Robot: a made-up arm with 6 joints. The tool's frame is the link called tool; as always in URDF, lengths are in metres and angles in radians. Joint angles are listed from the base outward.
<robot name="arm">
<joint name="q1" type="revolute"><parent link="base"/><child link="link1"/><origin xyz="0 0 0.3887"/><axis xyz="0 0 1"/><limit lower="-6.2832" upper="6.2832"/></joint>
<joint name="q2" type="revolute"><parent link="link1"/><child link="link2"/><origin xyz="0 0 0"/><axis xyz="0 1 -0.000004"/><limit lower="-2.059" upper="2.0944"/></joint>
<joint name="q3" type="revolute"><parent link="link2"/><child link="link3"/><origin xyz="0.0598 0 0.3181"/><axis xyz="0 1 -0.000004"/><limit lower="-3.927" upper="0.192"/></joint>
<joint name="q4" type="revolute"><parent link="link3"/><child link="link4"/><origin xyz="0.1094 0 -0.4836"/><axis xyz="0 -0.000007 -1"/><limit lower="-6.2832" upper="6.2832"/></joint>
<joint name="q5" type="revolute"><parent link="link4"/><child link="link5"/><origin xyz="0 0 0"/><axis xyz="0 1 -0.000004"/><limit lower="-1.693" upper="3.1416"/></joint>
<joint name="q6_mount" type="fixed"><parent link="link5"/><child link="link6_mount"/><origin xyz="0.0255 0 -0.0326"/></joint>
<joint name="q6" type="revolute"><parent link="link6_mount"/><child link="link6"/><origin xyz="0.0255 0 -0.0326"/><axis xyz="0 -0.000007 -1"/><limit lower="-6.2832" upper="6.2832"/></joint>
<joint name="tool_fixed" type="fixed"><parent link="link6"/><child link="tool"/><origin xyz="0 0 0" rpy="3.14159 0 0"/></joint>
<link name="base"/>
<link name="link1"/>
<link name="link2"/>
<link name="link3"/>
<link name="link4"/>
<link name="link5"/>
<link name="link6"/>
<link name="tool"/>
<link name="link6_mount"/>
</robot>
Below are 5 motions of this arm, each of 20 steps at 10 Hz.
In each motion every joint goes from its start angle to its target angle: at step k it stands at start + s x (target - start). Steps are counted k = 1, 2, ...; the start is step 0. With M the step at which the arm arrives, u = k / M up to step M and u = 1 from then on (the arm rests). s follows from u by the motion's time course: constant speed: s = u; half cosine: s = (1 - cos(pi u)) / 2; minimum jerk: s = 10 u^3 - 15 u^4 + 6 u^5.
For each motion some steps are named. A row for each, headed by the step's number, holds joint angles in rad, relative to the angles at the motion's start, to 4 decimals.
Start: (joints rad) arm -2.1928 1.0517 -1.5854 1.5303 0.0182 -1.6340
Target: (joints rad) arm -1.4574 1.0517 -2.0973 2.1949 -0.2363 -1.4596
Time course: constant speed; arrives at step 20
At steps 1, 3, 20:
1: 0.0368 0.0000 -0.0256 0.0332 -0.0127 0.0087
3: 0.1103 0.0000 -0.0768 0.0997 -0.0382 0.0262
20: 0.7354 0.0000 -0.5119 0.6646 -0.2545 0.1744

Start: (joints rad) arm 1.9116 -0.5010 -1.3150 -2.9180 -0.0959 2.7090
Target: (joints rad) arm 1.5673 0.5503 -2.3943 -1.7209 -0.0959 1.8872
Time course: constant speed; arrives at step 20
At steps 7, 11, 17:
7: -0.1205 0.3680 -0.3778 0.4190 0.0000 -0.2876
11: -0.1894 0.5782 -0.5936 0.6584 0.0000 -0.4520
17: -0.2927 0.8936 -0.9174 1.0175 0.0000 -0.6985

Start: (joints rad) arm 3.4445 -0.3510 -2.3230 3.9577 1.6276 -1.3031
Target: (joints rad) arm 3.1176 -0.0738 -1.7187 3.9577 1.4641 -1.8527
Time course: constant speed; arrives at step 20
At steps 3, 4, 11, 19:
3: -0.0490 0.0416 0.0906 0.0000 -0.0245 -0.0824
4: -0.0654 0.0554 0.1209 0.0000 -0.0327 -0.1099
11: -0.1798 0.1525 0.3324 0.0000 -0.0899 -0.3023
19: -0.3106 0.2633 0.5741 0.0000 -0.1553 -0.5221

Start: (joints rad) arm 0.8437 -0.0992 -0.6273 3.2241 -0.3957 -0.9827
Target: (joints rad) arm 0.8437 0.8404 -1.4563 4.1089 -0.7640 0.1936
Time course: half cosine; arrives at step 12
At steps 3, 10, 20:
3: 0.0000 0.1376 -0.1214 0.1296 -0.0539 0.1723
10: 0.0000 0.8767 -0.7735 0.8255 -0.3436 1.0975
20: 0.0000 0.9396 -0.8290 0.8848 -0.3683 1.1763

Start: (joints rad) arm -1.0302 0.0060 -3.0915 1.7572 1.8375 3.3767
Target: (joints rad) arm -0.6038 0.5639 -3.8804 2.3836 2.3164 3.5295
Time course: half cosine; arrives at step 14
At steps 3, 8, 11, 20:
3: 0.0465 0.0609 -0.0861 0.0683 0.0522 0.0167
8: 0.2606 0.3410 -0.4822 0.3829 0.2927 0.0934
11: 0.3799 0.4970 -0.7028 0.5581 0.4267 0.1361
20: 0.4264 0.5579 -0.7889 0.6264 0.4789 0.1528

